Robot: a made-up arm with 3 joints. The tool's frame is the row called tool. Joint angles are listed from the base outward.
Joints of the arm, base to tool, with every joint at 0 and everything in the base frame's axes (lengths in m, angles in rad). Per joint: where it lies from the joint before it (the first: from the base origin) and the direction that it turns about. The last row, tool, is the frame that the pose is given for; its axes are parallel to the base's.
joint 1: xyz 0 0 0.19 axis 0 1 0
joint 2: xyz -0.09 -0.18 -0.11 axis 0 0 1
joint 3: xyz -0.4 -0.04 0 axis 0 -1 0
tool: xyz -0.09 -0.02 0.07
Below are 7 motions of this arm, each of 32 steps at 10 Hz.
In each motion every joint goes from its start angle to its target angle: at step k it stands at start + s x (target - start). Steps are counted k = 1, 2, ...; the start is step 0. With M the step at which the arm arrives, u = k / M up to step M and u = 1 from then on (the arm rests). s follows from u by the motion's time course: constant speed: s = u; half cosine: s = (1 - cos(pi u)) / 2; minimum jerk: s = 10 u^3 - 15 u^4 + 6 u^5.
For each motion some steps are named. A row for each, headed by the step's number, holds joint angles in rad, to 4 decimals.
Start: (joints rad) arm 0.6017 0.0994 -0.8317
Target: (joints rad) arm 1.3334 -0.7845 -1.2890
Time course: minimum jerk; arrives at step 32
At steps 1, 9, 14, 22, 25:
1: 0.6019 0.0991 -0.8318
9: 0.7035 -0.0236 -0.8953
14: 0.8827 -0.2400 -1.0073
22: 1.2017 -0.6254 -1.2067
25: 1.2797 -0.7197 -1.2555

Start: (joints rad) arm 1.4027 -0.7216 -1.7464
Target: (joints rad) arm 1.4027 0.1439 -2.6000
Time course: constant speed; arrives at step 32
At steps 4, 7, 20, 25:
4: 1.4027 -0.6134 -1.8531
7: 1.4027 -0.5323 -1.9331
20: 1.4027 -0.1807 -2.2799
25: 1.4027 -0.0454 -2.4133

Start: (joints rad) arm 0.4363 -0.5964 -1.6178
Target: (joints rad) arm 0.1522 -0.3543 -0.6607
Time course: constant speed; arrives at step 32
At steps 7, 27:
7: 0.3742 -0.5434 -1.4084
27: 0.1966 -0.3921 -0.8102

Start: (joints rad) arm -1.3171 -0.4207 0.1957
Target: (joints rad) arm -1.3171 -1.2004 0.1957
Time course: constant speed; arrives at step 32
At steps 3, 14, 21, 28, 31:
3: -1.3171 -0.4938 0.1957
14: -1.3171 -0.7618 0.1957
21: -1.3171 -0.9324 0.1957
28: -1.3171 -1.1029 0.1957
31: -1.3171 -1.1760 0.1957

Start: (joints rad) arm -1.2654 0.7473 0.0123
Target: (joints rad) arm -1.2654 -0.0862 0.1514
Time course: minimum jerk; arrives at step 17
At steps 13, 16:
13: -1.2654 -0.0123 0.1391
16: -1.2654 -0.0846 0.1511

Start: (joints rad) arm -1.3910 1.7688 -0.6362
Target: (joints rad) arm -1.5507 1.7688 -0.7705
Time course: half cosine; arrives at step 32
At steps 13, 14, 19, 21, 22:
13: -1.4477 1.7688 -0.6839
14: -1.4553 1.7688 -0.6902
19: -1.4940 1.7688 -0.7228
21: -1.5085 1.7688 -0.7350
22: -1.5152 1.7688 -0.7407

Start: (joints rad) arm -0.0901 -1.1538 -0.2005
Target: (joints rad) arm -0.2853 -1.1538 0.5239
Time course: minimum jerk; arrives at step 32
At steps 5, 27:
5: -0.0959 -1.1538 -0.1789
27: -0.2795 -1.1538 0.5023

